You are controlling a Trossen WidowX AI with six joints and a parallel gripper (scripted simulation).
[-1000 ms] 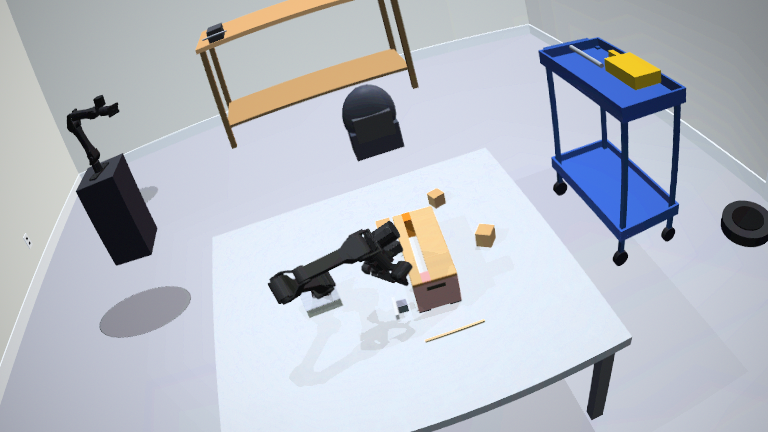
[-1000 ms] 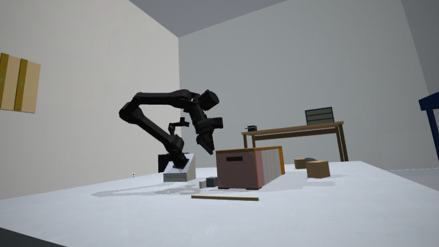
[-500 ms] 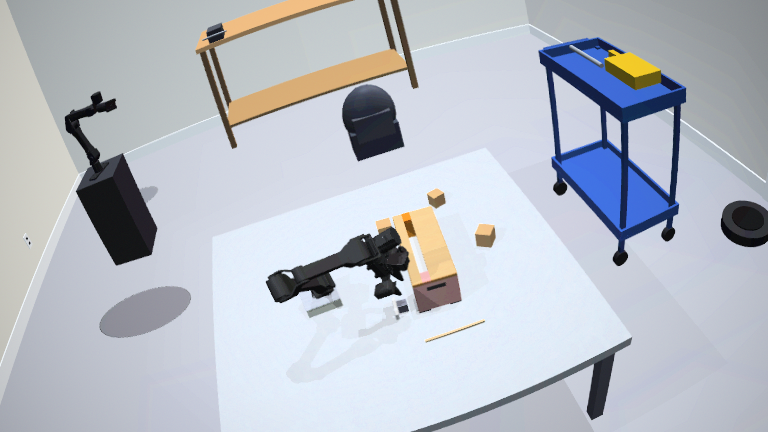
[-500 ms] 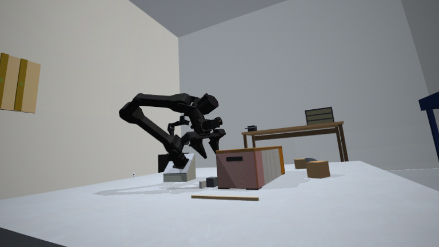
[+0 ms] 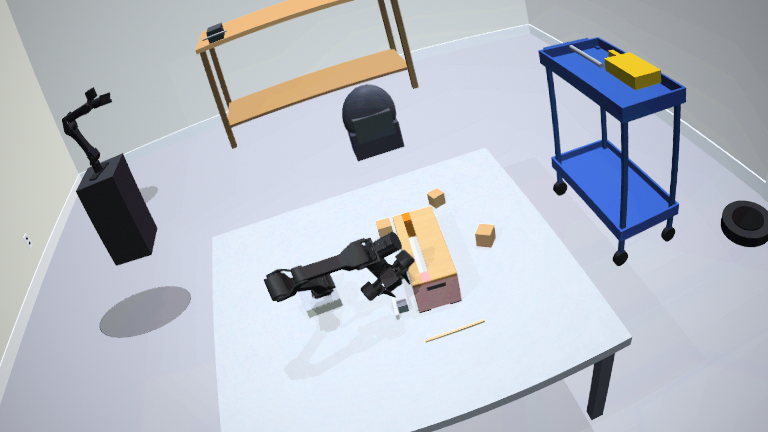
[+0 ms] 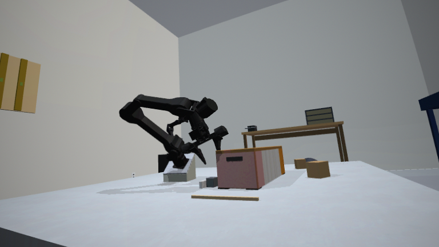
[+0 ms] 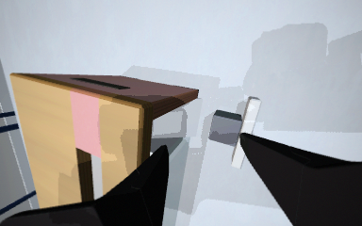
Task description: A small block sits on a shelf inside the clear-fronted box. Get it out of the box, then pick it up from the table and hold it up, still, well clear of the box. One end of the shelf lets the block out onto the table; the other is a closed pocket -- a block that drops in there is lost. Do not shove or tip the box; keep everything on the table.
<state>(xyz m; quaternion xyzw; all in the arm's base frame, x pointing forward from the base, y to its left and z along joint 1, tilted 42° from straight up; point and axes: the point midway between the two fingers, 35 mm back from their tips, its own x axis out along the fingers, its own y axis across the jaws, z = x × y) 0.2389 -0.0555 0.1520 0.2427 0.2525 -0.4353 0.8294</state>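
The grey block is 80 mm below my gripper tip, 10 mm to the left of it and 10 mm behind it. The rest, counted from my gripper tip: thin wooden stick: 170 mm to the right, 120 mm ahead, 90 mm below; box: 160 mm to the left, 70 mm ahead, 30 mm below.
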